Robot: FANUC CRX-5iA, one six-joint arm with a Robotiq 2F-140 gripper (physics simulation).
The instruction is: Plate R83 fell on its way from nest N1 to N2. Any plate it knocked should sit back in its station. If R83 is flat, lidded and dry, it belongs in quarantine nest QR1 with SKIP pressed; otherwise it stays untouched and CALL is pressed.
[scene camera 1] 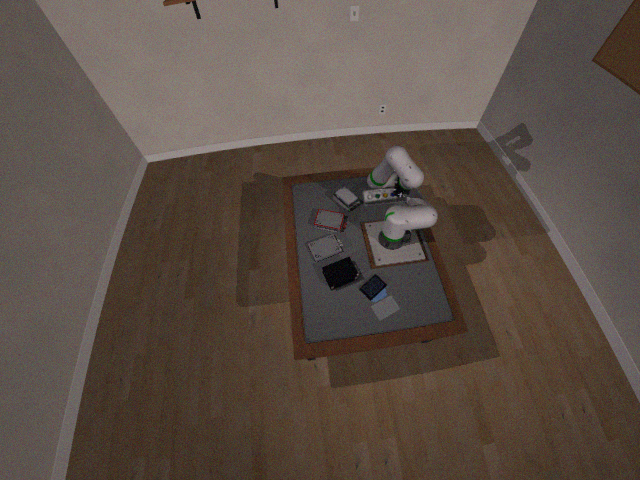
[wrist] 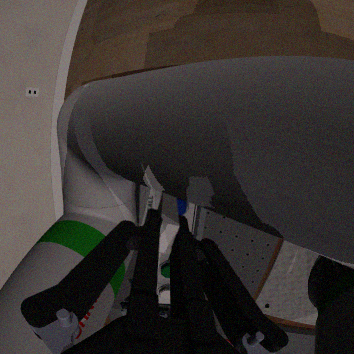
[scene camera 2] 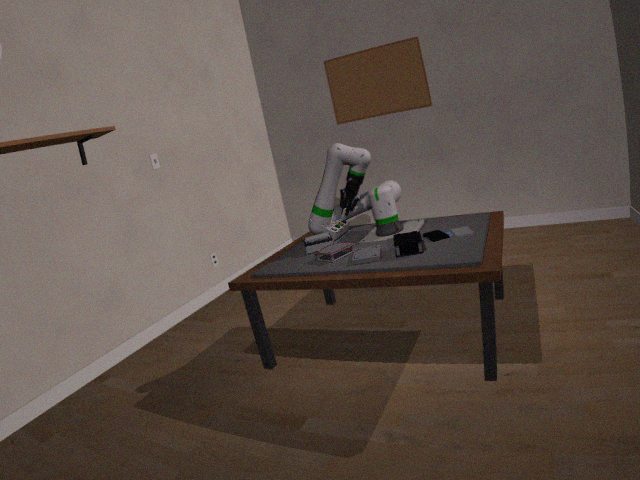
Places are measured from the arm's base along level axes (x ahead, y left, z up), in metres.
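Where they show: gripper, fingertip midpoint: (scene camera 1: 393, 192) (wrist: 165, 202) (scene camera 2: 342, 219); arm's base, origin of the base link: (scene camera 1: 390, 239) (wrist: 347, 275) (scene camera 2: 389, 231).
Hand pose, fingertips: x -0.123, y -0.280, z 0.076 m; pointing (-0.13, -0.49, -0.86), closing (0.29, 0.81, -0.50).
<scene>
Things, the pixels of their centre, and the offset from my fingertips. "spot": a spot on its surface instead.
- white button panel, body centre: (wrist: 164, 243) (scene camera 2: 336, 229) (scene camera 1: 379, 195) dx +0.078, dy -0.025, dz -0.034 m
- blue button, body centre: (wrist: 175, 205) dx +0.007, dy +0.006, dz -0.012 m
- green button, body centre: (wrist: 169, 269) dx +0.106, dy -0.006, dz -0.012 m
- red-rimmed nest, surface spot: (scene camera 1: 329, 228) spot: dx +0.457, dy +0.109, dz -0.069 m
- pale plate, surface spot: (scene camera 1: 329, 219) spot: dx +0.445, dy +0.068, dz -0.036 m
- pale plate-shaped item, body centre: (scene camera 2: 317, 237) (scene camera 1: 346, 195) dx +0.295, dy -0.064, dz -0.014 m
- black box-like unit, body centre: (scene camera 2: 408, 242) (scene camera 1: 340, 273) dx +0.485, dy +0.418, dz -0.045 m
- dark flat item, body centre: (scene camera 2: 435, 235) (scene camera 1: 373, 286) dx +0.335, dy +0.535, dz -0.069 m
- blue piece, surface spot: (scene camera 1: 380, 296) spot: dx +0.314, dy +0.595, dz -0.076 m
- pale square, surface spot: (scene camera 2: 461, 231) (scene camera 1: 383, 307) spot: dx +0.324, dy +0.659, dz -0.068 m
My gripper (scene camera 1: 400, 194) (scene camera 2: 345, 212) (wrist: 165, 202) is shut and empty, pointing down over the blue-button end of a white button panel (scene camera 1: 373, 199) (scene camera 2: 338, 227); contact cannot be told. In the wrist view a blue button (wrist: 182, 206) and a green button (wrist: 166, 270) show beside the fingers, with part of the word CALL. A red-rimmed nest (scene camera 1: 329, 228) holds a pale plate (scene camera 1: 329, 219). A pale plate-shaped item (scene camera 1: 346, 196) (scene camera 2: 317, 240) lies behind it, and a grey one (scene camera 1: 324, 246) (scene camera 2: 367, 253) in front. Labels, lids and wetness are unreadable, so I cannot identify R83.
A black box-like unit (scene camera 1: 341, 272) (scene camera 2: 408, 242), a dark flat item (scene camera 1: 373, 286) (scene camera 2: 436, 235) over a blue piece (scene camera 1: 380, 296), and a pale square (scene camera 1: 385, 307) (scene camera 2: 461, 231) lie towards the front. The arm's base stands on a white board (scene camera 1: 382, 258). The arm's upper link hangs close beside the panel.
</scene>
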